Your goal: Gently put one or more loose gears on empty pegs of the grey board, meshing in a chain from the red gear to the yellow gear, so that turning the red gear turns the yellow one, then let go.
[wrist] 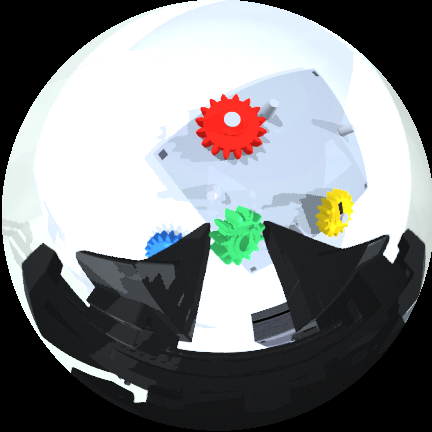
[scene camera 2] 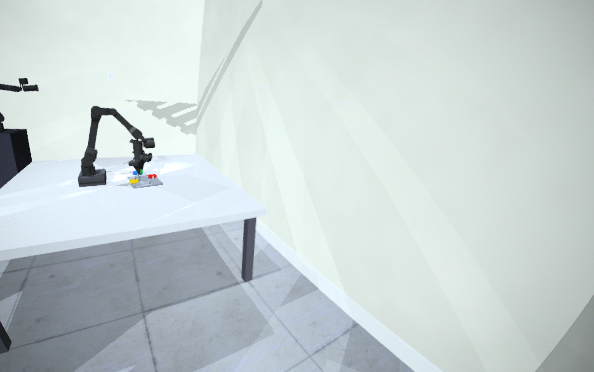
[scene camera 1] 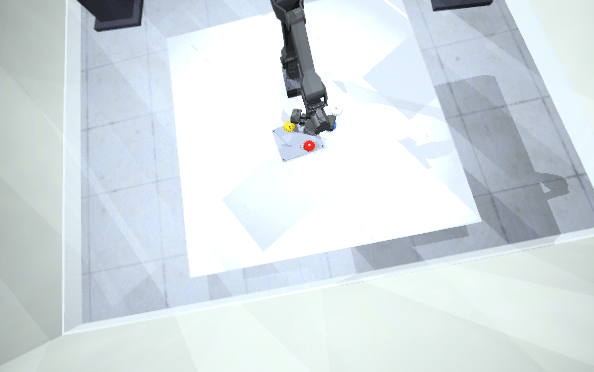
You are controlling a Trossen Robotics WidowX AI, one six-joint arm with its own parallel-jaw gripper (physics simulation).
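Places are measured from the arm's base along level axes (x right, y back, z down), in millimetres.
Pixels of known places: gripper, fingertip midpoint: [wrist: 236,227] [scene camera 2: 140,173]; arm's base, link origin: [wrist: 305,331] [scene camera 2: 88,174] [scene camera 1: 292,72].
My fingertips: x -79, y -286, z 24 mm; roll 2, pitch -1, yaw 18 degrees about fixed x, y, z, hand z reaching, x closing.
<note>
Ahead of a thing's pixels: the offset from my fingertips to its middle. "pt": to the spot under its first point. Level surfaces: height alone.
My gripper [scene camera 2: 140,171] [wrist: 236,227] is shut on the green gear @[dx +0, dy +3, dz -9 mm] [scene camera 2: 142,172] [wrist: 234,244], which is tilted in the wrist view, over the near part of the grey board @[dx +76, dy -24, dz +16 mm] [scene camera 1: 293,153] [scene camera 2: 154,183] [wrist: 300,155]. The red gear @[pt dx +21, dy -77, dz +2 mm] [scene camera 1: 309,145] [scene camera 2: 152,176] [wrist: 217,134] and the yellow gear @[dx +111, dy +32, dz +15 mm] [scene camera 1: 289,126] [scene camera 2: 133,181] [wrist: 332,214] sit on pegs. Bare pegs show: one @[dx +56, dy -80, dz +13 mm] [wrist: 270,108] beside the red gear, one @[dx +145, dy -55, dz +13 mm] [wrist: 345,130] farther right, and a pale one @[dx -10, dy -28, dz +13 mm] [wrist: 215,193] left of centre. Whether the green gear touches a peg or the board cannot be told.
The blue gear @[dx -82, dy +25, dz +23 mm] [scene camera 1: 334,127] [scene camera 2: 135,173] [wrist: 163,243] lies off the board, partly behind the left finger in the wrist view. A white gear @[dx -119, dy +104, dz +23 mm] [scene camera 1: 336,109] lies near it. The arm's dark base [scene camera 2: 92,178] stands on the white table @[dz +32 mm] [scene camera 1: 215,225] [scene camera 2: 190,215].
</note>
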